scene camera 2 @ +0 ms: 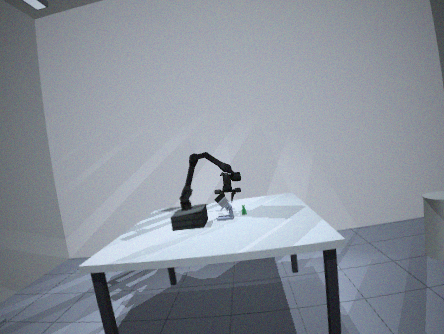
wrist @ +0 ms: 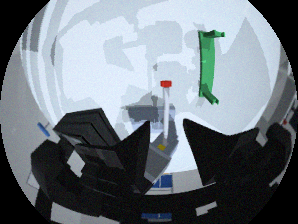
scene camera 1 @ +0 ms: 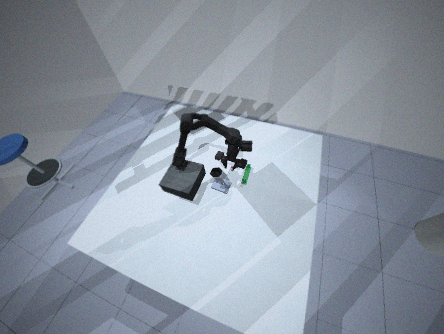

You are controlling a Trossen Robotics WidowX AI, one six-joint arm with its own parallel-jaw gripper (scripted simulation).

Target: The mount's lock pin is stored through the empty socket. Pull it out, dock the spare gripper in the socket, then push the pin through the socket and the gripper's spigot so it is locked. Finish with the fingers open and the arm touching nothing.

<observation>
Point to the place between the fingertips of my gripper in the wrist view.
166,123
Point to a green holder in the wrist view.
207,45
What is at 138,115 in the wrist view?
A mount.
</observation>
